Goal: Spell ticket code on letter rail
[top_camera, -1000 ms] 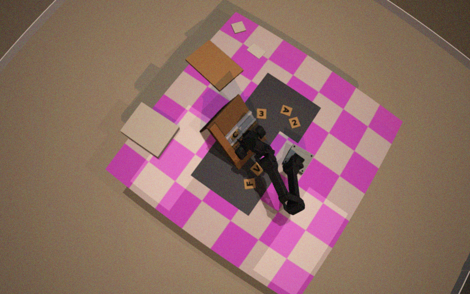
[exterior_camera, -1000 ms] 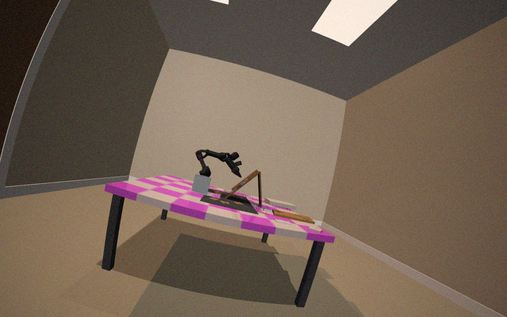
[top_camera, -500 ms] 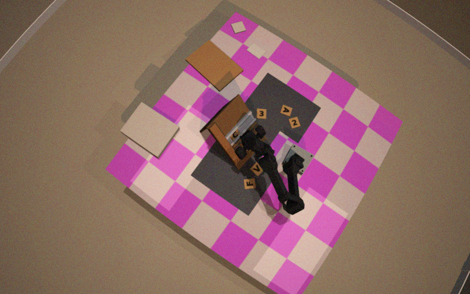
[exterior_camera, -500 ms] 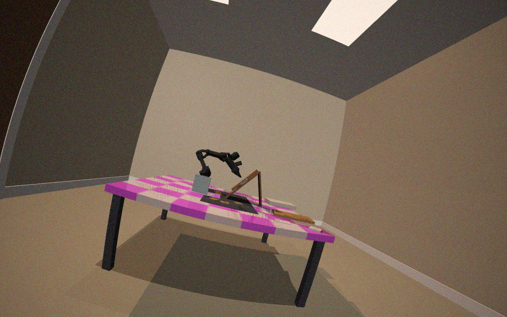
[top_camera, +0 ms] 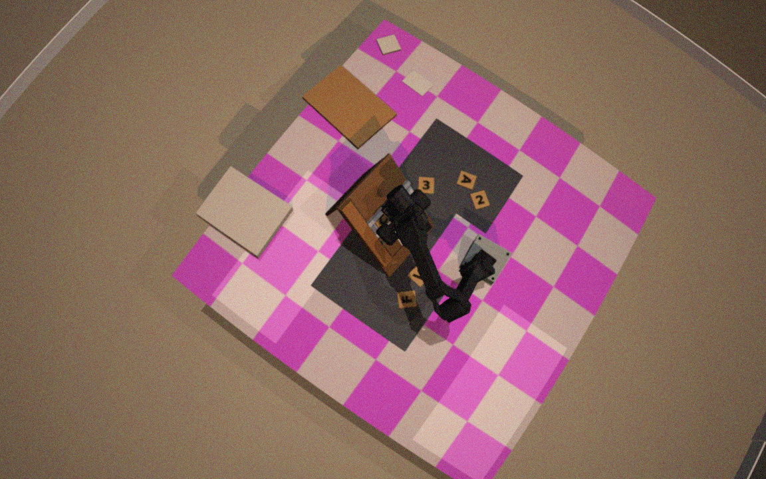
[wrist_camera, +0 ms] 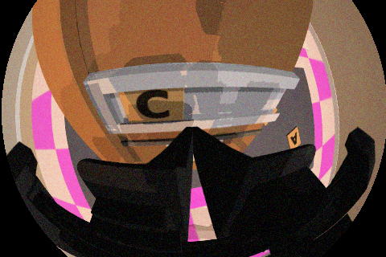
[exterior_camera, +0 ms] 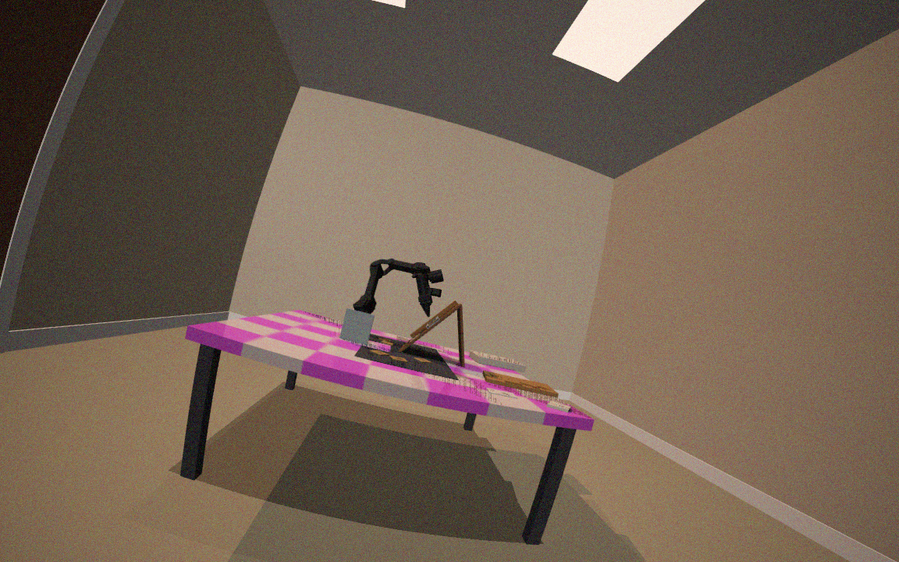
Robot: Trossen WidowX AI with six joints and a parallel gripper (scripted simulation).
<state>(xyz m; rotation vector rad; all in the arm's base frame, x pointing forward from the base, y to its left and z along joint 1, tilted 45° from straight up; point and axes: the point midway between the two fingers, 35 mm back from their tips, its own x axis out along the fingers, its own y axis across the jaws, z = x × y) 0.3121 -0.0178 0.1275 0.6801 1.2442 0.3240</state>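
Now: the c tile 30 mm ahead of my gripper tip, 30 mm to the left of it and 20 mm below it. Round my gripper tip: white ticket 40 mm behind, 10 mm to the right, 110 mm below; 3 tile 210 mm to the right, 180 mm below; v tile 160 mm behind, 70 mm to the left, 180 mm below.
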